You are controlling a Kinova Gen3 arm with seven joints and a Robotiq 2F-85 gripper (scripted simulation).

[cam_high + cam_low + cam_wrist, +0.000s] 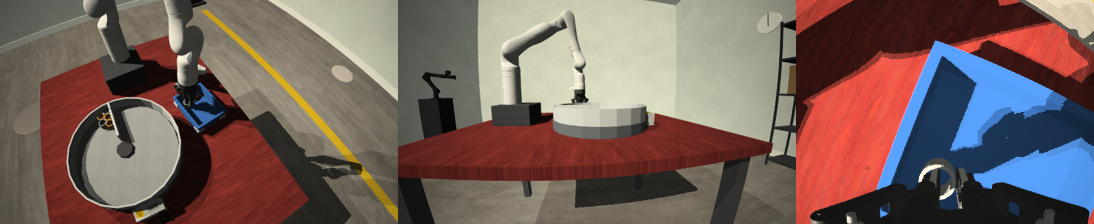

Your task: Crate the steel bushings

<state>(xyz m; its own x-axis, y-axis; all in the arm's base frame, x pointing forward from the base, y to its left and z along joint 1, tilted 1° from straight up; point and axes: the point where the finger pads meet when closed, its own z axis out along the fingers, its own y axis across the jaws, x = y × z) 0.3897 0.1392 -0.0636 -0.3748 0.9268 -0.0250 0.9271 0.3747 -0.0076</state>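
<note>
The blue crate is 4 cm ahead of my hand, 3 cm to the left of it and 2 cm below it. From my hand the other things lie so: round turning table: 32 cm to the right, 5 cm ahead, 1 cm above.
</note>
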